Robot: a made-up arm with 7 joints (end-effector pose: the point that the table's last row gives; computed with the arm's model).
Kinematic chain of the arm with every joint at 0, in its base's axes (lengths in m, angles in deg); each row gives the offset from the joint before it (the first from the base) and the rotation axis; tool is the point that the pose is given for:
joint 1: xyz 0 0.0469 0 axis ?
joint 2: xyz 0 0.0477 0 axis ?
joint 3: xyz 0 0 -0.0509 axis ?
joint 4: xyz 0 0 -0.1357 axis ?
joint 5: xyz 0 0 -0.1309 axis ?
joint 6: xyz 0 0 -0.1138 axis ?
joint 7: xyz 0 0 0 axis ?
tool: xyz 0 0 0
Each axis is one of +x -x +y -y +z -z.
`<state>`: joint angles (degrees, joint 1 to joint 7).
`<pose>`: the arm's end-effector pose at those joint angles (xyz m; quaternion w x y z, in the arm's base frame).
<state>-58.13 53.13 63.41 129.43 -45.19 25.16 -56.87</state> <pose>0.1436 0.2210 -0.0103 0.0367 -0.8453 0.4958 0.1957</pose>
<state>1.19 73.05 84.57 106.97 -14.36 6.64 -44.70</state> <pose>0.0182 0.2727 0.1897 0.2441 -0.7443 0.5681 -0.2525</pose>
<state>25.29 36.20 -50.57 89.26 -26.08 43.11 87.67</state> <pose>0.2536 0.0542 -0.1730 0.7333 -0.1745 0.0472 -0.6554</pose>
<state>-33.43 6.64 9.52 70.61 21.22 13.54 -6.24</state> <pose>0.0458 0.1635 -0.3438 0.9549 0.0706 -0.2132 0.1941</pose>
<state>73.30 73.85 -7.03 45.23 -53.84 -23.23 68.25</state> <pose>0.1647 0.4335 0.1306 0.7435 0.4526 -0.1817 -0.4575</pose>
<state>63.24 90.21 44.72 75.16 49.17 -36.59 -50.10</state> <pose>-0.0738 0.3433 0.2254 0.5032 -0.1644 0.7402 -0.4145</pose>
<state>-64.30 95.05 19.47 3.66 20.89 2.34 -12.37</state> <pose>0.0452 0.5233 0.0054 0.6017 0.7700 0.0979 -0.1883</pose>
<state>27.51 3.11 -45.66 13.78 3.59 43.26 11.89</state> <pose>0.2329 0.0760 -0.3589 0.9469 0.0902 0.0604 -0.3026</pose>
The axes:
joint 1: -y
joint 2: +x
joint 3: +z
joint 4: -y
joint 5: +z
joint 6: +y
joint 7: -x

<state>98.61 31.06 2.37 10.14 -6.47 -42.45 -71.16</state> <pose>0.3547 0.3167 0.0972 0.0457 0.3624 -0.7094 0.6027</pose>
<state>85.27 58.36 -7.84 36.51 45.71 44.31 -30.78</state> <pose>0.2291 0.4105 0.1258 0.6337 0.1890 -0.5534 0.5063</pose>
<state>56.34 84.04 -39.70 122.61 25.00 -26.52 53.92</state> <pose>0.2016 0.1354 0.0563 0.1960 0.0242 -0.4936 -0.8470</pose>
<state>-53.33 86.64 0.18 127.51 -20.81 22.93 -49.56</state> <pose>0.1146 0.1322 -0.1566 0.3793 0.4273 -0.6187 -0.5392</pose>
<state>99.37 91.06 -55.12 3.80 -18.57 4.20 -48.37</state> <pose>0.0038 0.5255 0.0100 0.3373 0.9146 -0.0635 0.2139</pose>
